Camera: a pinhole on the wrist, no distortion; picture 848 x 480 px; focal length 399.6 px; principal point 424.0 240.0 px. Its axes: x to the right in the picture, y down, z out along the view. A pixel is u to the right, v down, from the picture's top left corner.
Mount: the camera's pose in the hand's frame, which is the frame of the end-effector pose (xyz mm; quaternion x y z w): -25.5 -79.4 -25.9 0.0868 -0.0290 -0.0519 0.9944
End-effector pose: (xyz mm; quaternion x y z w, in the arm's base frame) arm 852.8 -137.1 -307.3 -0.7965 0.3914 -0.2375 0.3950
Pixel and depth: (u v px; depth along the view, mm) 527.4 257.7 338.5
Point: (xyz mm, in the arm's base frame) 1149.4 19.5 -377.7
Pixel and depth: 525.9 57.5 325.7
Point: 1178.1 77.3 -226.6
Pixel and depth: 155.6 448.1 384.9
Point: 908.6 232.6 -607.9
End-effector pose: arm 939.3 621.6 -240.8 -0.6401 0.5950 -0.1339 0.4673
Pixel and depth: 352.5 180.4 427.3
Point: 1311.5 879.0 -232.4
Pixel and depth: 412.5 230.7 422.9
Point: 1305.7 827.8 -298.8
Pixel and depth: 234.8 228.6 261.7
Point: 1134.5 850.8 -205.7
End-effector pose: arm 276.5 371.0 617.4 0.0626 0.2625 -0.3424 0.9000
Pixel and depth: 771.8 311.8 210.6
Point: 389.2 154.0 716.7
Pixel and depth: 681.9 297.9 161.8
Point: 319.6 216.6 709.5
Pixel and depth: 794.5 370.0 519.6
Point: 745.5 -81.0 856.7
